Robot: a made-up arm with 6 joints.
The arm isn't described. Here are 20 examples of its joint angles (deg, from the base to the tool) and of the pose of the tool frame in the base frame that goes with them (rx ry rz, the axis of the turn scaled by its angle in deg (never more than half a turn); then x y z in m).
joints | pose
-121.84 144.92 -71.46 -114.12 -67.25 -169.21 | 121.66 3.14 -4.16 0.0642 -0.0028 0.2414
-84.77 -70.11 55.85 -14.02 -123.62 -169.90 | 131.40 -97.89 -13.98 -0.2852 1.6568 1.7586
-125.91 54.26 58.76 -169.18 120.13 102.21 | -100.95 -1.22 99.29 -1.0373 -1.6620 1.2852
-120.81 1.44 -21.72 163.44 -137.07 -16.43 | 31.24 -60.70 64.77 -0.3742 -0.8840 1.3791
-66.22 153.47 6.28 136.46 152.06 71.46 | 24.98 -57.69 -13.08 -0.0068 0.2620 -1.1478
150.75 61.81 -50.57 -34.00 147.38 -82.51 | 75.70 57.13 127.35 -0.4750 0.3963 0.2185
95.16 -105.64 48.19 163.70 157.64 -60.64 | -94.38 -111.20 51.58 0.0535 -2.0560 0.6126
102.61 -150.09 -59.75 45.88 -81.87 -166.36 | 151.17 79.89 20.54 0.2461 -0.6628 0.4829
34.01 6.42 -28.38 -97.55 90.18 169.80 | -99.31 62.49 -32.33 0.7069 0.4987 1.0497
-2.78 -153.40 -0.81 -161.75 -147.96 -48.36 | -98.43 29.30 60.39 -1.3820 0.1975 -0.0426
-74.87 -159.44 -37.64 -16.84 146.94 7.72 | 37.01 89.88 -46.79 -0.3629 0.8396 0.2735
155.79 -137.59 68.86 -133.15 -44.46 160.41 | 124.32 -52.28 -91.87 1.5420 -0.7961 -0.6969
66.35 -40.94 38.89 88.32 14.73 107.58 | -98.48 -66.09 -103.13 -0.2950 -0.6836 2.4320
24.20 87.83 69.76 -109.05 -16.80 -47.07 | 146.73 57.05 -6.06 1.8890 0.8980 0.1517
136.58 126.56 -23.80 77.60 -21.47 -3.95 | 117.50 -6.36 -36.31 -0.1038 0.1387 -0.7807
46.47 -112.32 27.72 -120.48 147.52 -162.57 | 23.69 22.89 12.01 -1.2800 -1.2464 0.8041
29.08 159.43 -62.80 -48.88 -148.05 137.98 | 156.40 77.85 -29.16 -0.1657 -0.1953 0.1540
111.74 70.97 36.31 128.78 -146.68 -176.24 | 77.09 -55.63 20.84 -0.8211 1.8272 0.4528
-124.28 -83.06 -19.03 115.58 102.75 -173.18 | 27.23 12.52 -54.54 0.5372 0.6830 1.6192
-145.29 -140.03 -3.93 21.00 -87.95 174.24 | 18.44 -132.67 34.06 1.1700 0.9661 0.2662
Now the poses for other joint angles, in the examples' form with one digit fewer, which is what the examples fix.
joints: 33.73 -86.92 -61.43 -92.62 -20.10 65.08
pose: 28.4 -14.0 58.5 -0.208 -0.131 0.900
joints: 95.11 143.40 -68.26 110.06 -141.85 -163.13
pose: -117.0 -25.7 66.8 -0.030 -0.196 -0.018
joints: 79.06 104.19 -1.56 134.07 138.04 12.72
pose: -76.1 -21.5 -141.2 0.094 0.987 -0.733
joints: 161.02 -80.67 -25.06 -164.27 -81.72 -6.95
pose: 3.0 -44.9 -31.1 0.518 -0.318 1.521
